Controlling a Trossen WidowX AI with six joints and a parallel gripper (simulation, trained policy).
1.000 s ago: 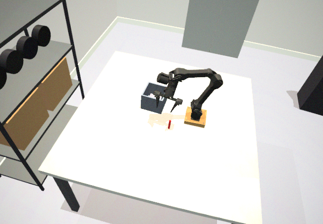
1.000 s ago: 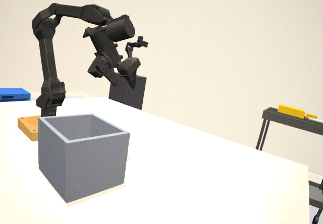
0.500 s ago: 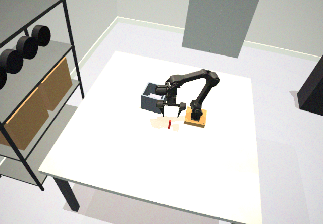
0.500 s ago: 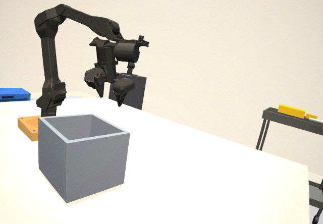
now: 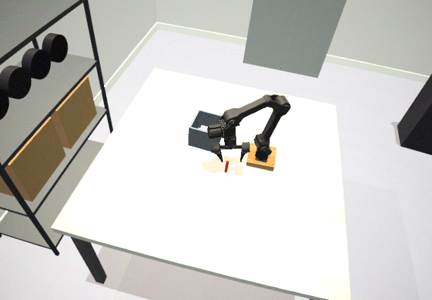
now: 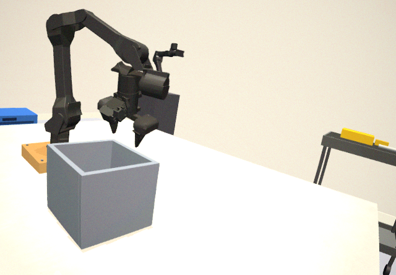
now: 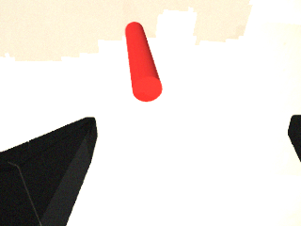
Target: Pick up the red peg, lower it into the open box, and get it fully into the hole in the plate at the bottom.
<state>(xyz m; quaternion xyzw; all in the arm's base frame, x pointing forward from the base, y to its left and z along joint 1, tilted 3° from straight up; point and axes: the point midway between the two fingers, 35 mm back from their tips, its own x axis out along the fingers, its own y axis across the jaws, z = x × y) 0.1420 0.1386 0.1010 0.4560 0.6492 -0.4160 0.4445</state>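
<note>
Now: the red peg 60 mm below my gripper tip, 20 mm ahead of it and 10 mm to the right of it.
</note>
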